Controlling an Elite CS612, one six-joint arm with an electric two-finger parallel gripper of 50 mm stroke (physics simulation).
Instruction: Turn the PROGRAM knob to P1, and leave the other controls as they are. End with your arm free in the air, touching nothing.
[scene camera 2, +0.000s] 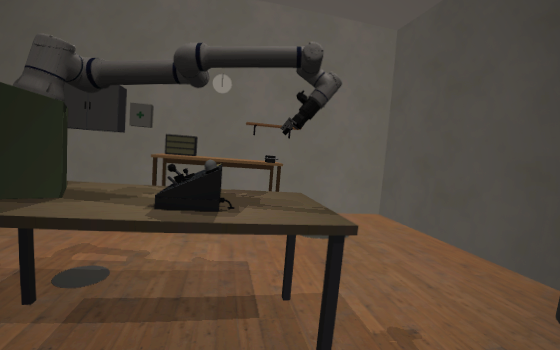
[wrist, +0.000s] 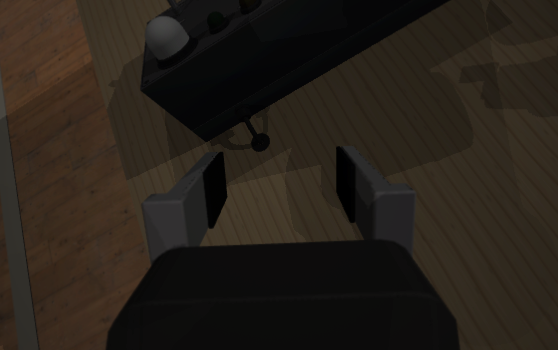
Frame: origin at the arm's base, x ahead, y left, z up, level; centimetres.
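Seen in the pictures: gripper, fingertip midpoint: (scene camera 2: 283, 131) (wrist: 280, 172); arm's base, origin of the base link: (scene camera 2: 38, 97).
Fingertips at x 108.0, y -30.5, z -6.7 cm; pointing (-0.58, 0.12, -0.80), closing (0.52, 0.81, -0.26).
Note:
Offsets run from my fingertips to a thing's top centre. "spot": to the spot under its first point. Level surfaces: height alone.
A black wedge-shaped control panel (scene camera 2: 200, 192) (wrist: 280, 55) stands on the table @[dz -36.5 cm] (scene camera 2: 280, 212) (wrist: 260, 210). In the wrist view its back side shows at the top, with a white dome @[spot: dy -2.1, dx -31.0, dz -16.5 cm] (wrist: 166, 38), a green round part @[spot: dy +4.1, dx -30.4, dz -18.7 cm] (wrist: 216, 21) and a yellowish one (wrist: 249, 4) on its upper edge. The white dome (scene camera 2: 210, 164) also shows in the scene view. The PROGRAM knob cannot be made out in either view. My gripper (scene camera 2: 286, 131) (wrist: 280, 172) is open and empty. It hangs in the air, well above the table and to the right of the panel in the scene view, touching nothing.
A black cable or lever with a round end @[spot: dy -1.7, dx -23.3, dz -34.9 cm] (scene camera 2: 230, 204) (wrist: 260, 142) sticks out from the panel's back. A green block (scene camera 2: 30, 145) stands at the left under the arm's base. Behind are a wooden bench (scene camera 2: 220, 161), a wall shelf (scene camera 2: 262, 124) and a grey cabinet (scene camera 2: 102, 107).

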